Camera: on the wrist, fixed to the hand. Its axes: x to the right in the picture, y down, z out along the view.
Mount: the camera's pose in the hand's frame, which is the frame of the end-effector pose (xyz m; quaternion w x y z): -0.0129 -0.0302 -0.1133 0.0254 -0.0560 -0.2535 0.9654
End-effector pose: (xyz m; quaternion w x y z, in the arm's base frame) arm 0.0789 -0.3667 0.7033 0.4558 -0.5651 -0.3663 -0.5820
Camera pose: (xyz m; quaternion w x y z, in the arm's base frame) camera 0.0130 -0.4623 0.6827 0.4489 -0.5410 0.4533 0.5480
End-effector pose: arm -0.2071 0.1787 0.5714 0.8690 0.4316 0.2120 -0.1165
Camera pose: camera -0.2605 0.2514 0.4954 0.2125 0.1374 -0.6251 0.7384
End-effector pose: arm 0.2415 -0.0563 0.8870 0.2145 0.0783 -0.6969 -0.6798
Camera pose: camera 0.2935 -0.1566 0.8530 0.4895 -0.8551 -0.1096 0.1309
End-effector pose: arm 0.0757 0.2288 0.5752 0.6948 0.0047 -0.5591 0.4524
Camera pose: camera 0.1828 0.2610 0.5377 0.5605 0.4638 0.2202 -0.6497
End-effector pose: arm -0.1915 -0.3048 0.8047 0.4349 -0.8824 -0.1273 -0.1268
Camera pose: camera -0.2265 -0.3791 0.8894 0.0518 -0.2018 0.7455 0.6332
